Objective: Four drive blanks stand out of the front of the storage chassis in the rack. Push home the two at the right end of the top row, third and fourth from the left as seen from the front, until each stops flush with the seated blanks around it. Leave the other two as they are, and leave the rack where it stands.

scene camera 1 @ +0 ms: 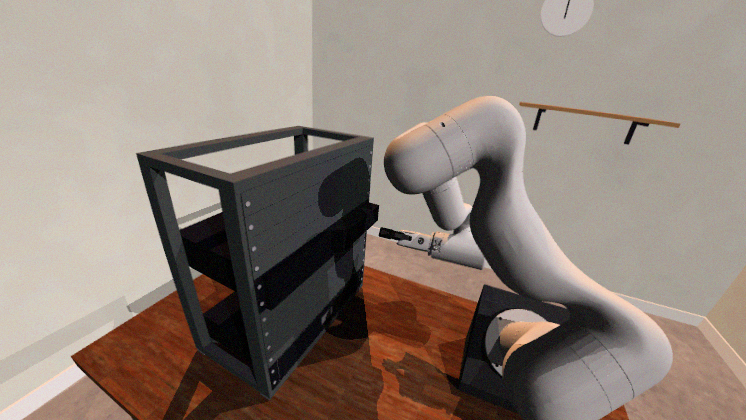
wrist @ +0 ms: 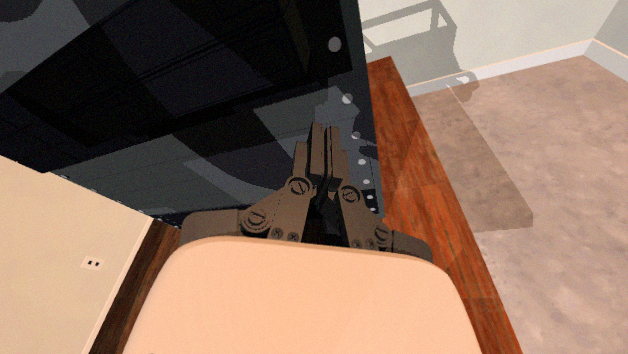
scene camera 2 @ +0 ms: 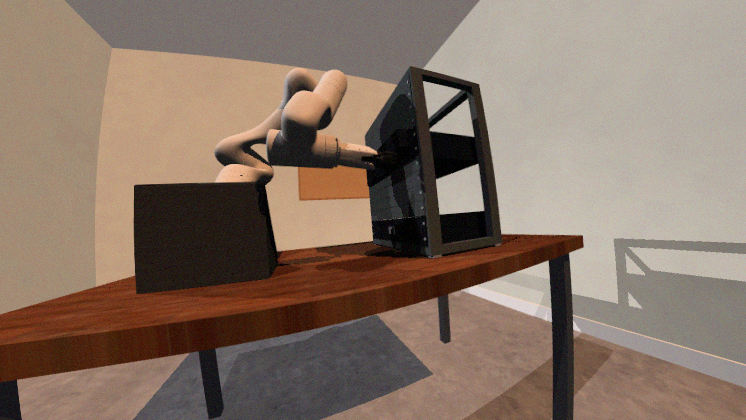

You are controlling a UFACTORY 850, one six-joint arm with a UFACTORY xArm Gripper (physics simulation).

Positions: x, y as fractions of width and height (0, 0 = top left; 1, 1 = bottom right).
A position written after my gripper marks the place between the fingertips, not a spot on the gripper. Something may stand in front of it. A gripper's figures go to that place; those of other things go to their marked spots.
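Labels:
There is a rack (wrist: 0.27, 0.33) that sits 170 mm from the lens, while my gripper (wrist: 0.51, 0.40) is 130 mm from the lens.

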